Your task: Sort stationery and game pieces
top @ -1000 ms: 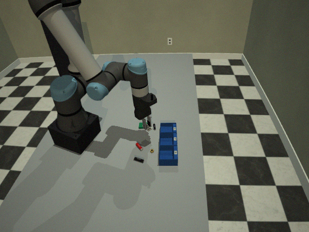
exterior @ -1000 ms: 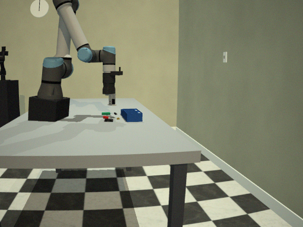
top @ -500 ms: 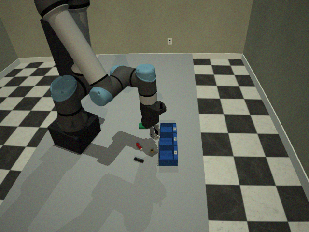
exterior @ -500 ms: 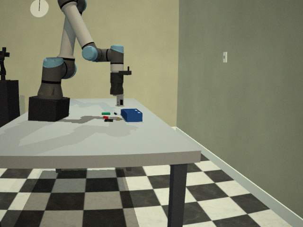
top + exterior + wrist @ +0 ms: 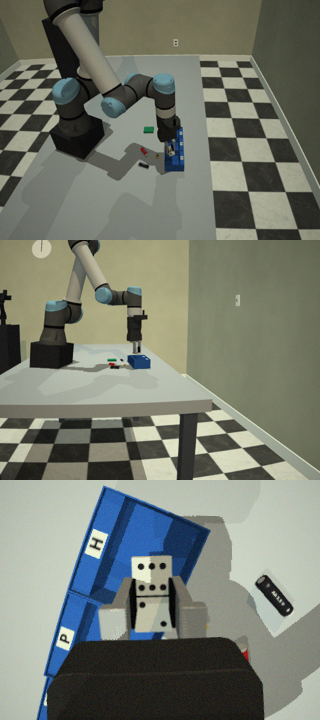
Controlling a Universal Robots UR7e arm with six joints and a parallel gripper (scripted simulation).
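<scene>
Right now the green block is 17 cm to the left of my hand, 16 cm behind it and 8 cm below it. From my hand the other things lie so: blue bin row (7 cm to the left, 7 cm below); then yellow ring (8 cm below, 7 cm behind, 1 cm to the left); then white domino (1 cm below).
</scene>
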